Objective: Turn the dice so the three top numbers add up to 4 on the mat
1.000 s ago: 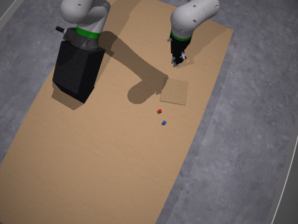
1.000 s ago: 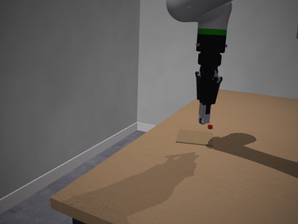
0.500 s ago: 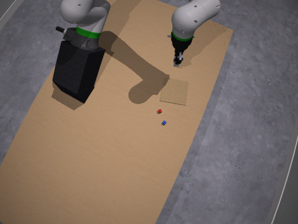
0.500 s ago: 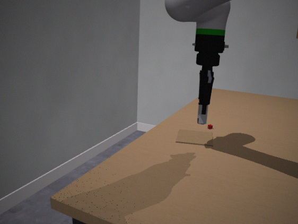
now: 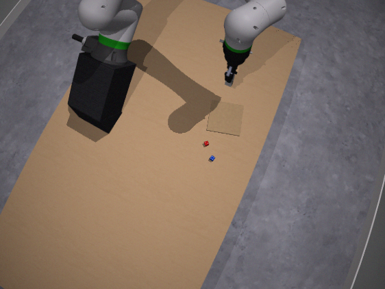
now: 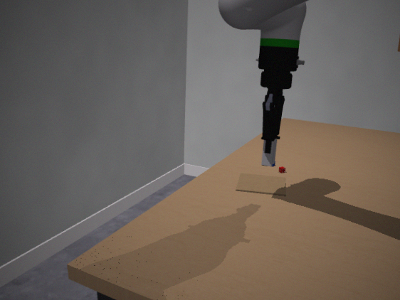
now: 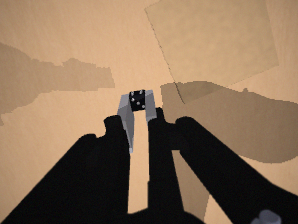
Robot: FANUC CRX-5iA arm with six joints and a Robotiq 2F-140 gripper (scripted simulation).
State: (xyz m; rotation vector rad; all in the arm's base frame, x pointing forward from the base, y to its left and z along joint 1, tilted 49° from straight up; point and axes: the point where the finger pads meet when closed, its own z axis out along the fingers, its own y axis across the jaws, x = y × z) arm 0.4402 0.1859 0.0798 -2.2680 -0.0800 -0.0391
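My gripper is now 130 mm above the tan mat, 100 mm to the left of it and 50 mm short of it. The rest, counted from my hand: red die: 250 mm to the right, 130 mm below, 30 mm ahead; then blue die: 290 mm to the right, 130 mm below, 80 mm ahead; then black die: 30 mm below, 10 mm ahead.
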